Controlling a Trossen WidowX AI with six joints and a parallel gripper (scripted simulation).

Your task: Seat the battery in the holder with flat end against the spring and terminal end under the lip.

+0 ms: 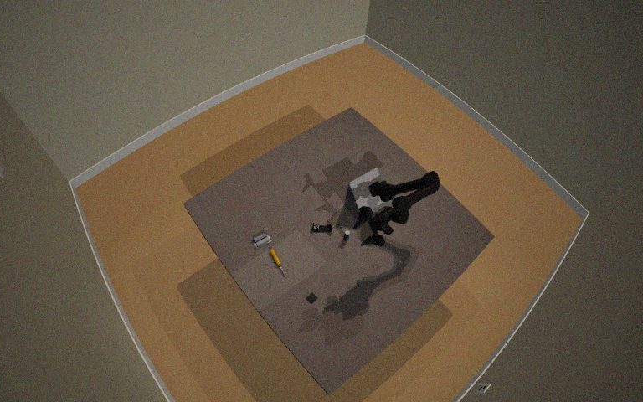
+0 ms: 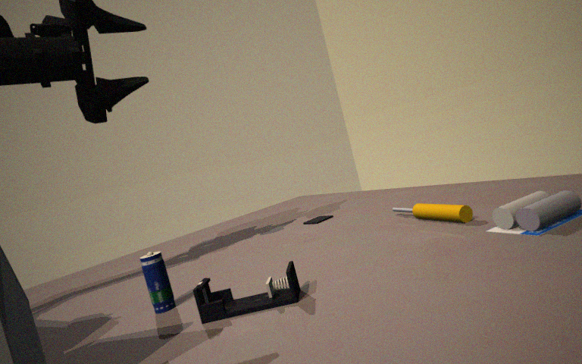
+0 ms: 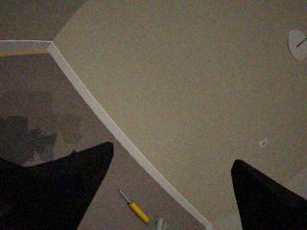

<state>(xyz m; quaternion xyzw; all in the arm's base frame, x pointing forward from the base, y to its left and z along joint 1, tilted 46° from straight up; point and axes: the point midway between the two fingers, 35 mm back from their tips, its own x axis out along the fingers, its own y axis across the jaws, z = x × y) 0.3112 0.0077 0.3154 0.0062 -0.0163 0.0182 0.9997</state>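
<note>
Now: the battery 31 cm below my gripper tip, 14 cm to the right of it and 10 cm behind it. From my gripper tip the other things lie so: yellow-handled screwdriver 33 cm below, 27 cm ahead, 21 cm to the right; then flat black square 34 cm below, 24 cm ahead, 3 cm to the left.
</note>
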